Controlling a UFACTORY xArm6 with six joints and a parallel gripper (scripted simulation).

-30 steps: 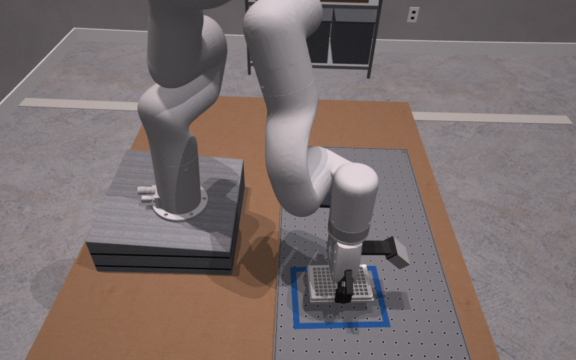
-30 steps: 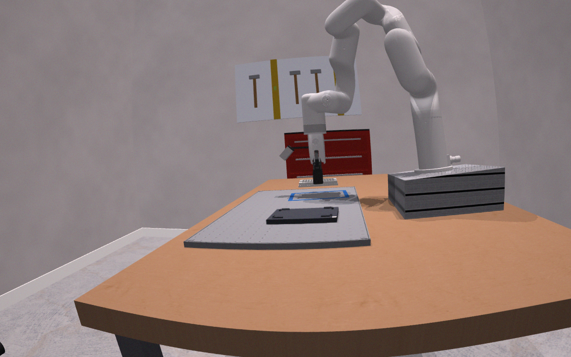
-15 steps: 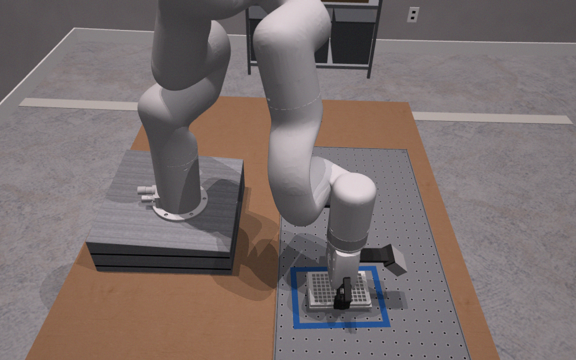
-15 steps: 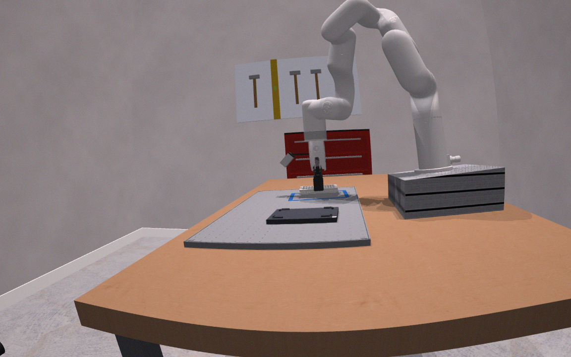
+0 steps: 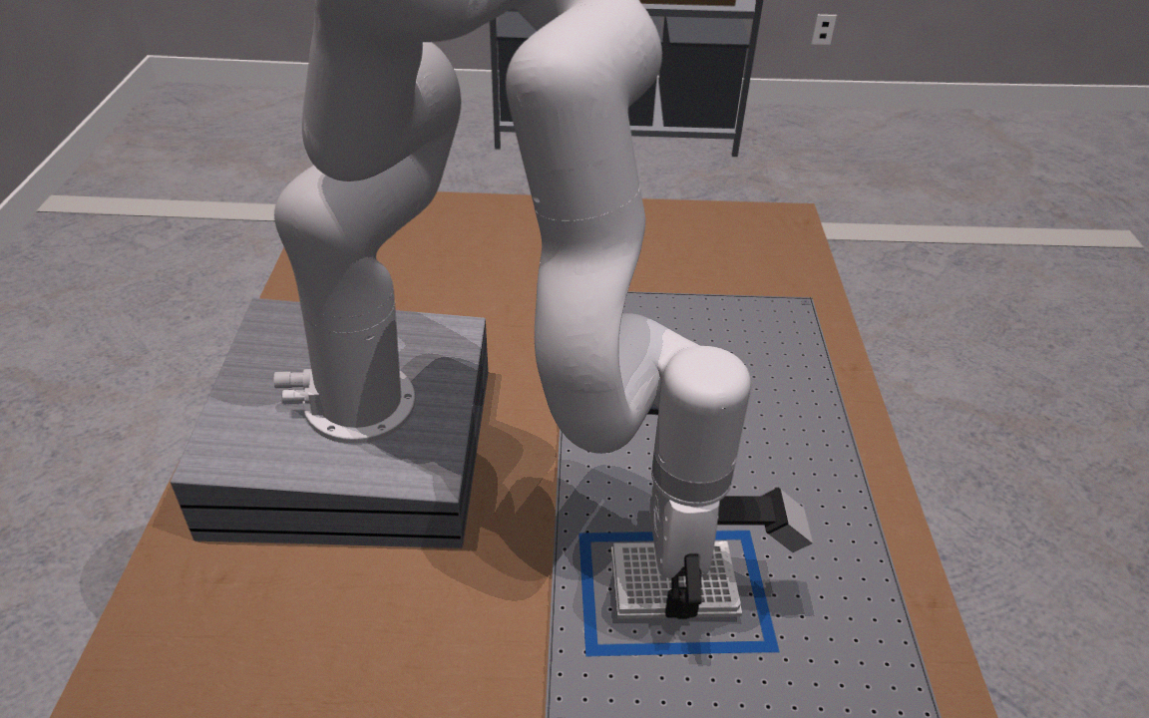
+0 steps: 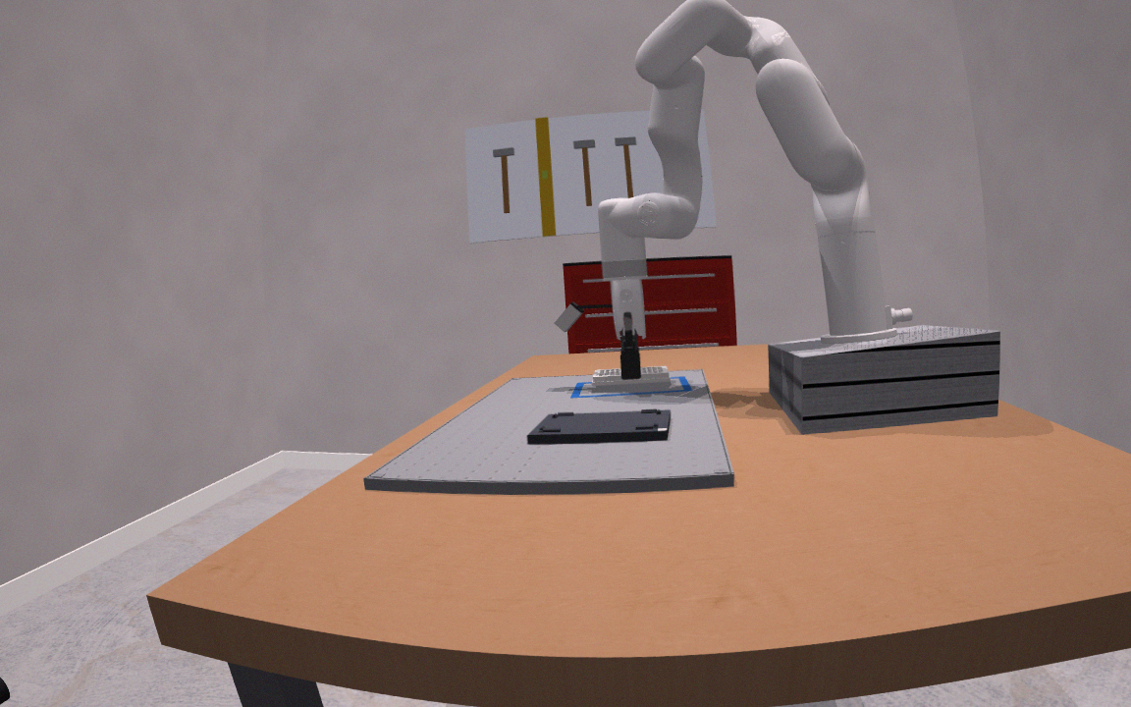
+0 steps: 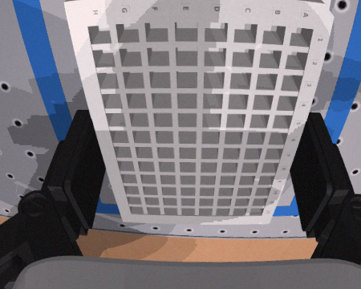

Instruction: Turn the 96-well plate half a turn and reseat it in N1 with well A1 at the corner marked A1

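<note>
My hand is 1 cm above the white 96-well plate. Round my hand: black plate nest N1: 6 cm ahead, 32 cm to the left, 2 cm below; small A1 label: 1 cm behind, 39 cm to the left, 2 cm below.
</note>
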